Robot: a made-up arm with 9 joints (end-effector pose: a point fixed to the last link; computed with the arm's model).
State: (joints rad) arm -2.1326 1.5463 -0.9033 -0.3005 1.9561 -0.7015 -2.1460 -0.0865 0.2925
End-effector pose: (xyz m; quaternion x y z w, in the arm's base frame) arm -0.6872 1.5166 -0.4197 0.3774 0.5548 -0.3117 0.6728
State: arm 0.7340 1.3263 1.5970 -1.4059 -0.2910 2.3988 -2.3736 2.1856 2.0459
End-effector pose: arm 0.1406 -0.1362 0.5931 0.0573 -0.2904 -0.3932 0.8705
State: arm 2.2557 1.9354 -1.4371 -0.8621 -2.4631 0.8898 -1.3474 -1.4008 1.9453
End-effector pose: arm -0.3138 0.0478 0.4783 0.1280 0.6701 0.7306 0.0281
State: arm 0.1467 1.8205 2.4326 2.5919 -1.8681 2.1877 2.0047 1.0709 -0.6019
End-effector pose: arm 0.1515 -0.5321 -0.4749 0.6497 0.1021 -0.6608 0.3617
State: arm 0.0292 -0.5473 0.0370 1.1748 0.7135 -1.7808 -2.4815 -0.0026 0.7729
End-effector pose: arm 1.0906 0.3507 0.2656 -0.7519 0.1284 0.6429 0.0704
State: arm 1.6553 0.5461 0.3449 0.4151 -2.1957 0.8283 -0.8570 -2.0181 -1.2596
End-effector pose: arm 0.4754 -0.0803 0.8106 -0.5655 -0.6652 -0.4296 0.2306
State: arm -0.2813 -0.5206 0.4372 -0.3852 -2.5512 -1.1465 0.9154 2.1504 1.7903
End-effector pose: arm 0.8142 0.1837 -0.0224 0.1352 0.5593 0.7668 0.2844
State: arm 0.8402 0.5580 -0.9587 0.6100 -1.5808 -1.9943 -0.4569 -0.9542 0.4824
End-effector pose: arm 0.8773 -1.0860 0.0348 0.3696 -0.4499 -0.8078 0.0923
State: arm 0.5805 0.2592 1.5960 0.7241 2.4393 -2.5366 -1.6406 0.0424 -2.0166
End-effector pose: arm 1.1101 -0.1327 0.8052 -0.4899 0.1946 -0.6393 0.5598
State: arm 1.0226 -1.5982 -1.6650 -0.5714 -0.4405 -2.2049 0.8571 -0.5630 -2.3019
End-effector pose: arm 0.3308 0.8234 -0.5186 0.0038 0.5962 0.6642 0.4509
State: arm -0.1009 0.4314 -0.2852 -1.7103 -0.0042 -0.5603 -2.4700 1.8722 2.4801
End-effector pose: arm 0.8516 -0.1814 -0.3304 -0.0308 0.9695 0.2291 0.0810
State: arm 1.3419 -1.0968 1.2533 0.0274 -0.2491 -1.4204 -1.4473 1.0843 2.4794
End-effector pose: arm 0.1346 0.6711 -0.3754 0.1791 -0.6402 -0.6176 0.4203
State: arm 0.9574 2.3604 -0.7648 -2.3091 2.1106 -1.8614 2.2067 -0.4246 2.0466
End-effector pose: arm -0.4200 -0.2725 1.1113 -0.3981 0.1619 0.8783 0.2095
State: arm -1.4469 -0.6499 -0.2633 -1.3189 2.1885 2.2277 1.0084 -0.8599 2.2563
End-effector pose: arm 0.4937 0.6160 -0.2600 -0.7206 -0.2420 -0.2666 0.5925
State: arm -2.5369 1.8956 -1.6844 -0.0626 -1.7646 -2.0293 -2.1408 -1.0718 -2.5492
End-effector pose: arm -0.9165 0.3363 0.6671 0.0963 -0.4656 0.4382 0.7628
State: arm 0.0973 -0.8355 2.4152 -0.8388 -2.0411 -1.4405 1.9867 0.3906 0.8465
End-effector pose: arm 0.1750 0.5557 -0.4166 -0.0606 -0.2024 0.0174 0.9773
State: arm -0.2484 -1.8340 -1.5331 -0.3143 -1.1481 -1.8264 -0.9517 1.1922 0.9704
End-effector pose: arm 0.4087 0.9859 -0.4053 -0.0927 0.2767 -0.9119 0.2887
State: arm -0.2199 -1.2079 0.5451 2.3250 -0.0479 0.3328 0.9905 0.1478 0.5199
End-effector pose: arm 0.1964 0.0847 0.9458 -0.6365 -0.7046 -0.3074 0.0634
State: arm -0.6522 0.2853 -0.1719 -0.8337 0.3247 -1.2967 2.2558 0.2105 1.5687
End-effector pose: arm 0.4512 -0.4898 0.0440 -0.1985 0.5122 0.5125 0.6600
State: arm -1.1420 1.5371 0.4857 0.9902 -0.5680 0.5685 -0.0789 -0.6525 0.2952
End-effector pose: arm 0.6366 -0.5361 -0.9147 0.3042 -0.1938 -0.9187 0.1605
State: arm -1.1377 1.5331 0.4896 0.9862 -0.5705 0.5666 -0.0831 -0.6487 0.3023
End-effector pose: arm 0.6372 -0.5400 -0.9123 0.2996 -0.1953 -0.9200 0.1603
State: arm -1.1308 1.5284 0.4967 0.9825 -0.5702 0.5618 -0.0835 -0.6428 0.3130
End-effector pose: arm 0.6412 -0.5492 -0.9044 0.2966 -0.1996 -0.9203 0.1587
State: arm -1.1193 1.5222 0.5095 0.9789 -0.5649 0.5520 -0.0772 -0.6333 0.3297
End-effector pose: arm 0.6517 -0.5671 -0.8866 0.2969 -0.2088 -0.9188 0.1549
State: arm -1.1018 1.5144 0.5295 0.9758 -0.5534 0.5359 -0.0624 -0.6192 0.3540
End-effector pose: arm 0.6692 -0.5958 -0.8555 0.3013 -0.2241 -0.9149 0.1481
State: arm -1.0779 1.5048 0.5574 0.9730 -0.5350 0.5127 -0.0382 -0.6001 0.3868
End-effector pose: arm 0.6937 -0.6348 -0.8082 0.3103 -0.2456 -0.9079 0.1383
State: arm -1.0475 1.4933 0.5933 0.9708 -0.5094 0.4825 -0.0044 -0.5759 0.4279
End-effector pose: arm 0.7233 -0.6821 -0.7422 0.3246 -0.2726 -0.8970 0.1253
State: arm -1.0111 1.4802 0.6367 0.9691 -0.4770 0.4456 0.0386 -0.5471 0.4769
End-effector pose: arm 0.7550 -0.7337 -0.6559 0.3441 -0.3038 -0.8816 0.1099
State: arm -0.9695 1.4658 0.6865 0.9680 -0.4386 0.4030 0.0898 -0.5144 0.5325
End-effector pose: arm 0.7847 -0.7846 -0.5496 0.3684 -0.3376 -0.8612 0.0931
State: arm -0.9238 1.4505 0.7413 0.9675 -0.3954 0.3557 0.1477 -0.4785 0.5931
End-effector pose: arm 0.8080 -0.8291 -0.4257 0.3968 -0.3721 -0.8356 0.0760
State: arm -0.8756 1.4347 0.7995 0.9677 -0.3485 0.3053 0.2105 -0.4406 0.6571
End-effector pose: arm 0.8213 -0.8619 -0.2890 0.4283 -0.4056 -0.8053 0.0600
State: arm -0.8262 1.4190 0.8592 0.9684 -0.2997 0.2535 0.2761 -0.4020 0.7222
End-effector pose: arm 0.8220 -0.8794 -0.1469 0.4614 -0.4367 -0.7709 0.0465
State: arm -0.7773 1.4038 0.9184 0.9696 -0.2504 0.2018 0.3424 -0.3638 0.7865
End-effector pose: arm 0.8100 -0.8801 -0.0073 0.4943 -0.4645 -0.7338 0.0366
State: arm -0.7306 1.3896 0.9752 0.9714 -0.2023 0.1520 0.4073 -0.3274 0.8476
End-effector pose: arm 0.7867 -0.8655 0.1220 0.5258 -0.4888 -0.6955 0.0304
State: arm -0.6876 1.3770 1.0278 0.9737 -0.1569 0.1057 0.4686 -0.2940 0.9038
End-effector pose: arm 0.7550 -0.8394 0.2346 0.5542 -0.5094 -0.6577 0.0277
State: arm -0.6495 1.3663 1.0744 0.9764 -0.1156 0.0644 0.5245 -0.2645 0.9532
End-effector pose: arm 0.7193 -0.8063 0.3272 0.5789 -0.5266 -0.6220 0.0280
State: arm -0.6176 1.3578 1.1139 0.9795 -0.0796 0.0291 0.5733 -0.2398 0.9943
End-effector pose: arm 0.6835 -0.7718 0.3989 0.5992 -0.5405 -0.5899 0.0302
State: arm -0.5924 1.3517 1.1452 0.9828 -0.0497 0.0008 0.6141 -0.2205 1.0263
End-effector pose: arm 0.6511 -0.7398 0.4512 0.6153 -0.5513 -0.5625 0.0335
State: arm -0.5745 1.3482 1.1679 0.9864 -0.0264 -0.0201 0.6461 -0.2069 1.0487
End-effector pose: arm 0.6243 -0.7139 0.4864 0.6274 -0.5593 -0.5406 0.0368
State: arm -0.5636 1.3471 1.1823 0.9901 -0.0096 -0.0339 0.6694 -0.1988 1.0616
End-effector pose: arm 0.6042 -0.6953 0.5080 0.6361 -0.5648 -0.5243 0.0398
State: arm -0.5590 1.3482 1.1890 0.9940 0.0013 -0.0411 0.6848 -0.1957 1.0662
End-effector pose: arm 0.5908 -0.6842 0.5189 0.6420 -0.5680 -0.5133 0.0419
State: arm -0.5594 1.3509 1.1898 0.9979 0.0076 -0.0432 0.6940 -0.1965 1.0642
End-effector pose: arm 0.5829 -0.6792 0.5222 0.6459 -0.5696 -0.5065 0.0434
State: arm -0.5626 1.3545 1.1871 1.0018 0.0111 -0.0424 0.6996 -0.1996 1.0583
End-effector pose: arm 0.5783 -0.6778 0.5215 0.6487 -0.5701 -0.5021 0.0444
